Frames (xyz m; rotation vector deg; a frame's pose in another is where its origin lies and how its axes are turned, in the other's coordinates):
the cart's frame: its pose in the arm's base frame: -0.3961 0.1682 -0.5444 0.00 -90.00 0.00
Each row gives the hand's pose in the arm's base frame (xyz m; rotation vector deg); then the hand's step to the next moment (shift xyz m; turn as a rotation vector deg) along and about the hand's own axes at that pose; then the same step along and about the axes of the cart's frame.
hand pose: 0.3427 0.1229 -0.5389 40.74 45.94 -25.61
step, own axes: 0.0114 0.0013 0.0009 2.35 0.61 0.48
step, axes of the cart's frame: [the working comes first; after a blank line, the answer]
step, axes of the arm's base frame: 0.0083 -0.0009 -0.0079 2.07 -0.16 -1.34

-0.0079 -0.0009 -0.0083 -1.34 -0.16 -2.07
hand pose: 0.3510 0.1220 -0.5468 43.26 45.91 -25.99
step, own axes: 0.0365 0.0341 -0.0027 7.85 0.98 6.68
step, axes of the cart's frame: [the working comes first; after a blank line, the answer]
step, axes of the arm's base frame: 0.0427 0.0213 -0.0150 8.67 -5.04 -2.59

-0.0150 0.0213 -0.0427 -2.59 -5.04 -8.67
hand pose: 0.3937 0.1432 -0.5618 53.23 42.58 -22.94
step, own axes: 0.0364 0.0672 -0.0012 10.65 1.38 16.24
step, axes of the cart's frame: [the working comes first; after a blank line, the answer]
step, axes of the arm's base frame: 0.0653 0.0381 0.0117 14.66 -12.79 -0.76

0.0117 0.0381 -0.0653 -0.76 -12.79 -14.66
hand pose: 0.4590 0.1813 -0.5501 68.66 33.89 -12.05
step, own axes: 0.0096 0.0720 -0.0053 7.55 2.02 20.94
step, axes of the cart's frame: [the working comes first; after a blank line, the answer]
step, axes of the arm's base frame: 0.0391 0.0327 0.0521 13.87 -17.34 2.53

0.0521 0.0327 -0.0391 2.53 -17.34 -13.87
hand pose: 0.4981 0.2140 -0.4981 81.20 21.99 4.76
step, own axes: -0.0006 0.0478 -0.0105 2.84 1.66 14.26
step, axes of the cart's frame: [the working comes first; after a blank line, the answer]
step, axes of the arm's base frame: 0.0043 0.0175 0.0455 7.34 -12.41 2.48

0.0455 0.0175 -0.0043 2.48 -12.41 -7.34
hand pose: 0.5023 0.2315 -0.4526 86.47 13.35 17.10
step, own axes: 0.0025 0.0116 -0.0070 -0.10 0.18 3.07
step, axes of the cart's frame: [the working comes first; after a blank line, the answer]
step, axes of the arm's base frame: -0.0005 0.0079 0.0113 0.92 -2.92 0.33

0.0113 0.0079 0.0005 0.33 -2.92 -0.92
